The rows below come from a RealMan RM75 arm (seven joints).
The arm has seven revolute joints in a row. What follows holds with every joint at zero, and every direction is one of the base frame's. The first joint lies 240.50 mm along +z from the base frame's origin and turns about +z. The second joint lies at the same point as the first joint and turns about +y. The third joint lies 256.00 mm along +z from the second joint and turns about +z. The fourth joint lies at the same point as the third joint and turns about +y. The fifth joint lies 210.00 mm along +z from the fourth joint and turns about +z. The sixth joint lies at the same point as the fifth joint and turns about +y. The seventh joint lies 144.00 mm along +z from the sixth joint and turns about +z. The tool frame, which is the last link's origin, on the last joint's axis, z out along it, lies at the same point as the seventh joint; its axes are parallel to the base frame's.
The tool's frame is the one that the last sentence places.
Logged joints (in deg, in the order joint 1, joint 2, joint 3, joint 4, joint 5, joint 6, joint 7), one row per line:
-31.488, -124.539, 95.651, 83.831, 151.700, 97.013, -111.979
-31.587, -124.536, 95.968, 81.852, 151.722, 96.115, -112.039
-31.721, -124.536, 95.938, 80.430, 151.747, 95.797, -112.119
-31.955, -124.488, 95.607, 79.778, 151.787, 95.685, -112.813
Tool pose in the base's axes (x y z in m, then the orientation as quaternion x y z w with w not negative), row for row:
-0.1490, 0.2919, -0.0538, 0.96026, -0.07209, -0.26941, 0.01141
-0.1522, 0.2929, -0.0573, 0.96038, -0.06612, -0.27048, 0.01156
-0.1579, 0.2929, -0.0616, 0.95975, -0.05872, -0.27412, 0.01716
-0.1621, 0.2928, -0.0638, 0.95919, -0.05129, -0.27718, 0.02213
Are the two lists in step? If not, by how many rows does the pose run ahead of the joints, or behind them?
The pose runs 1 row behind the joints: the pose in row i belongs to the joints in row i - 1.
